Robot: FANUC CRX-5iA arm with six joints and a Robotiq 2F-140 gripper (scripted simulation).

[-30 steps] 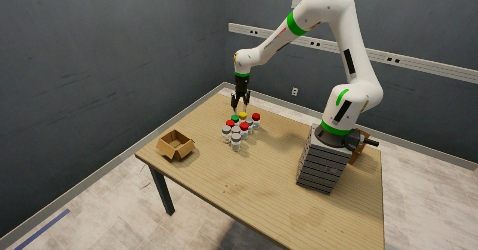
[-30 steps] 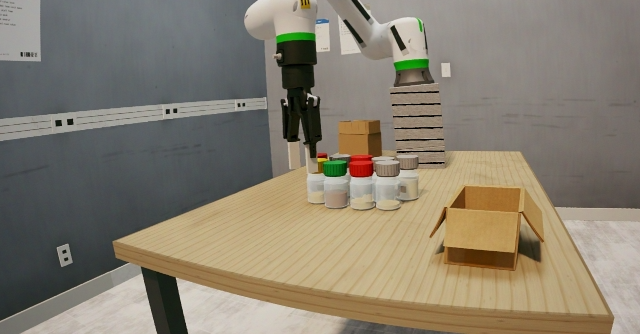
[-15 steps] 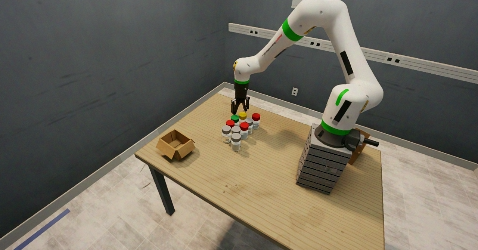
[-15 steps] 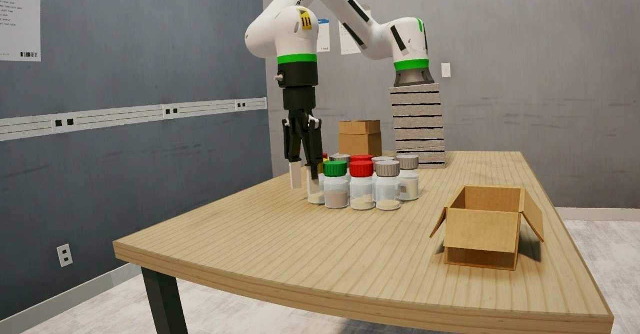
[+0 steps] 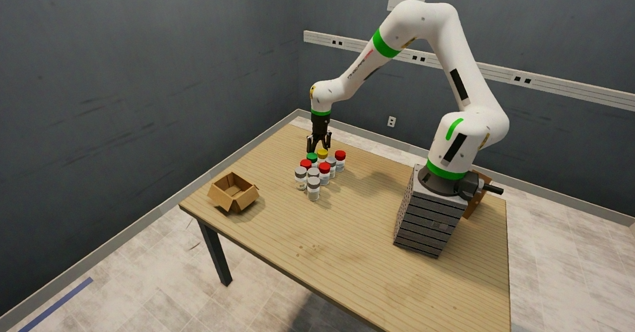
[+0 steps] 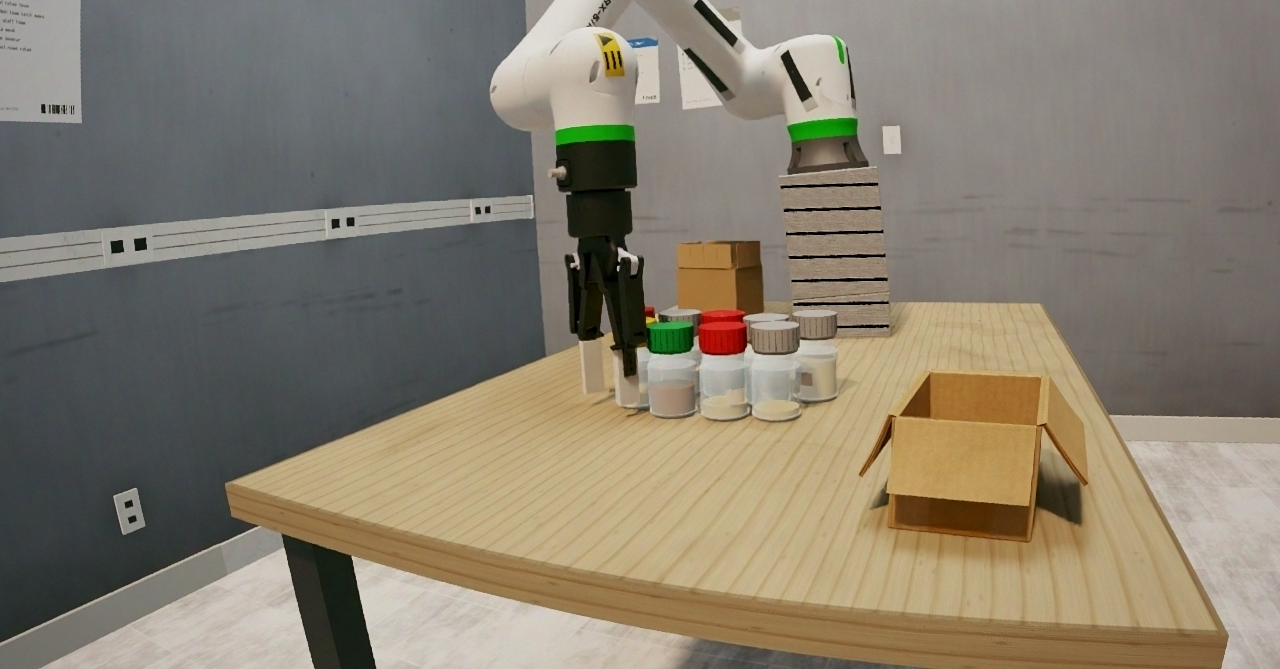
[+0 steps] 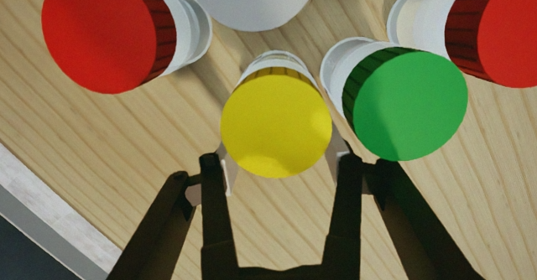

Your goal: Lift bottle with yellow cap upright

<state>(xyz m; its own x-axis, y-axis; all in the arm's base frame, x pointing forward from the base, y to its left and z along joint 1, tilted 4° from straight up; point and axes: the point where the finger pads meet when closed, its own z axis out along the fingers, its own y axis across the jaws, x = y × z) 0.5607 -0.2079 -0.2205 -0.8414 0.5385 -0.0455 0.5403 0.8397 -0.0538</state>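
My gripper is now 30 mm past the yellow-capped bottle and 20 mm to the right of it. From my hand the other things lie so: grey-capped bottle (100 mm behind, 60 mm to the left).
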